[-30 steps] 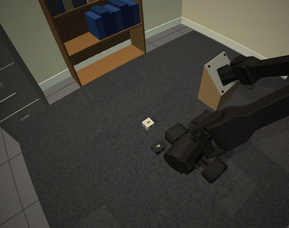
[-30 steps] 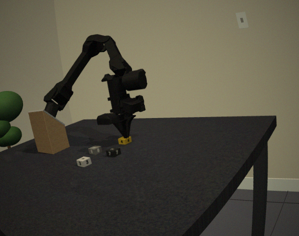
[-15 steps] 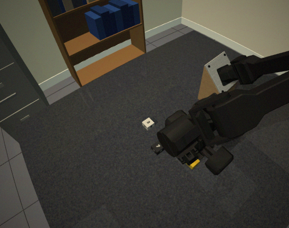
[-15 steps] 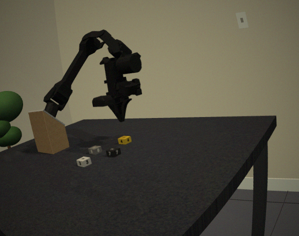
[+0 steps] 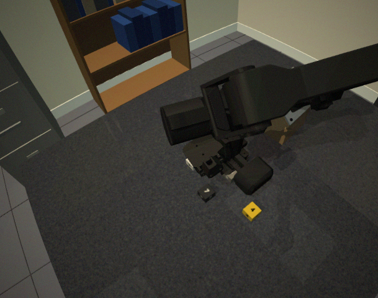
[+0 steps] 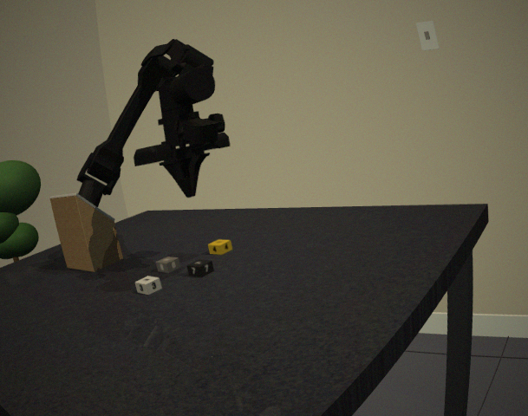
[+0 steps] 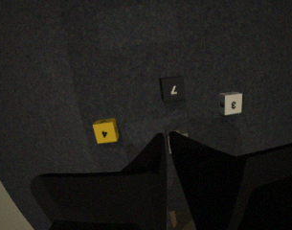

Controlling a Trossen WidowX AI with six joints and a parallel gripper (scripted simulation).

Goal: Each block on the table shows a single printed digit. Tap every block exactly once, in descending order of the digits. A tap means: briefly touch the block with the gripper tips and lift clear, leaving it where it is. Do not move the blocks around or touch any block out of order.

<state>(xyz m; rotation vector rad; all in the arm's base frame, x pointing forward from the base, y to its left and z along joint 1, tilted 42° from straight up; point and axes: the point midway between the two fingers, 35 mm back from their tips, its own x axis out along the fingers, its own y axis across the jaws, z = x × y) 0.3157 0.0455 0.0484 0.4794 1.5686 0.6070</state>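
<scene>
Now: gripper tip 1 cm past the white block marked 3, 13 cm to the left of it and 12 cm above it. Also, from my gripper tip: grey block: 7 cm behind, 4 cm to the right, 12 cm below; black block marked 7: 2 cm ahead, 3 cm to the right, 12 cm below; yellow block marked 4: 4 cm behind, 8 cm to the left, 12 cm below.
</scene>
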